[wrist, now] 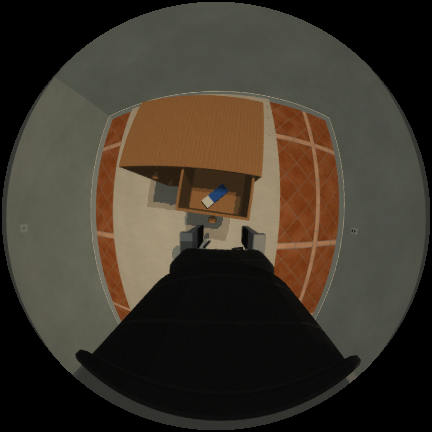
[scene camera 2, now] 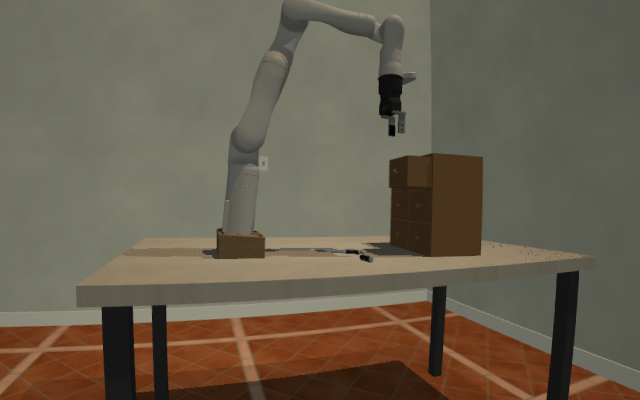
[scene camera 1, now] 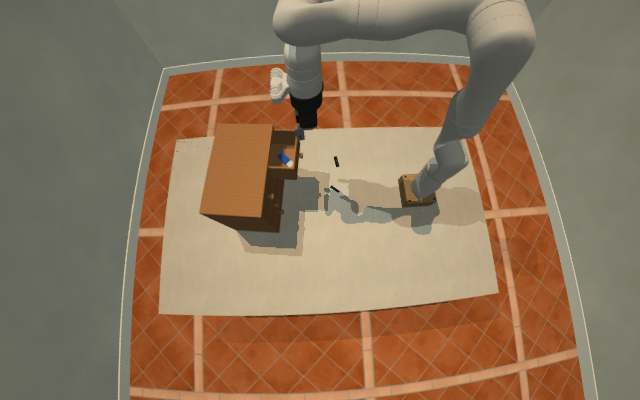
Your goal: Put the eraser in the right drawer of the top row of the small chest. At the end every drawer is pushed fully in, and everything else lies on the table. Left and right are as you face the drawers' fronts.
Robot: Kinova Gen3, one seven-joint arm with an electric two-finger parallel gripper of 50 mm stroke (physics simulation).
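My gripper is here for me to see, and so is a small chest. The gripper shows in the wrist view too, and in scene camera 1 as well.
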